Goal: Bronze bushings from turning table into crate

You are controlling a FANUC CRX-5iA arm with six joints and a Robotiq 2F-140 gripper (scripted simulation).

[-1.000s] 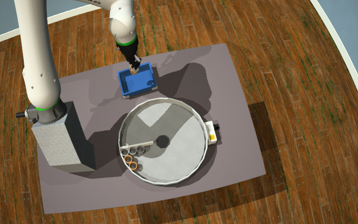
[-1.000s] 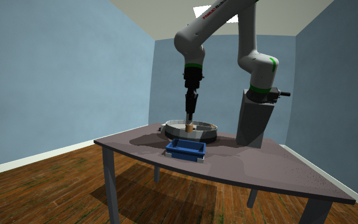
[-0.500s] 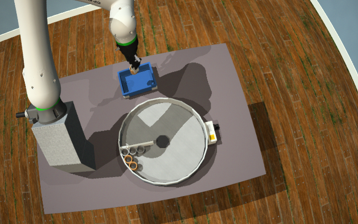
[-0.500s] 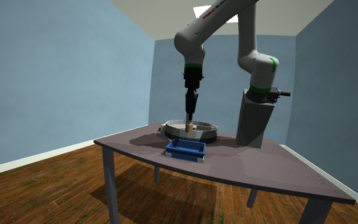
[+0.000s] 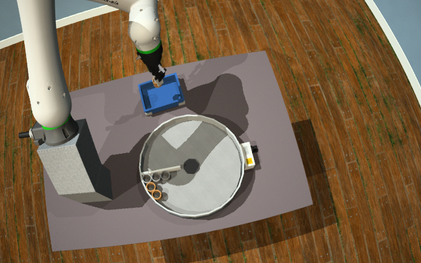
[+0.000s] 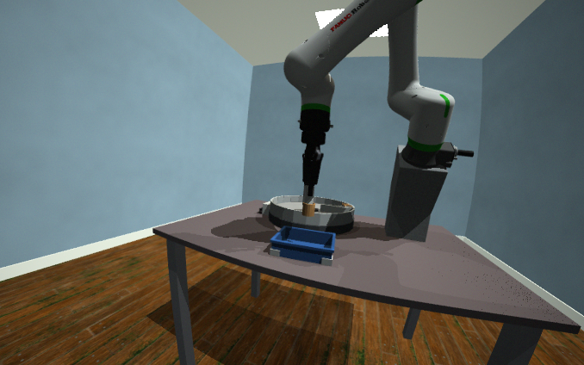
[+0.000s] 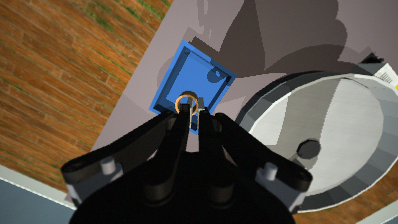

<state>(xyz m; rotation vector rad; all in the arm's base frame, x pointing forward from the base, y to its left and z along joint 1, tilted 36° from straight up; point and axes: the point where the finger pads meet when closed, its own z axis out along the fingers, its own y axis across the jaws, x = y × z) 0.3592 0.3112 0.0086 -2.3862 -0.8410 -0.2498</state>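
The blue crate is 16 cm below my hand, 1 cm to the left of it and 1 cm behind it. From my hand the other things lie so: round turning table: 35 cm to the right, 13 cm below, 9 cm ahead.
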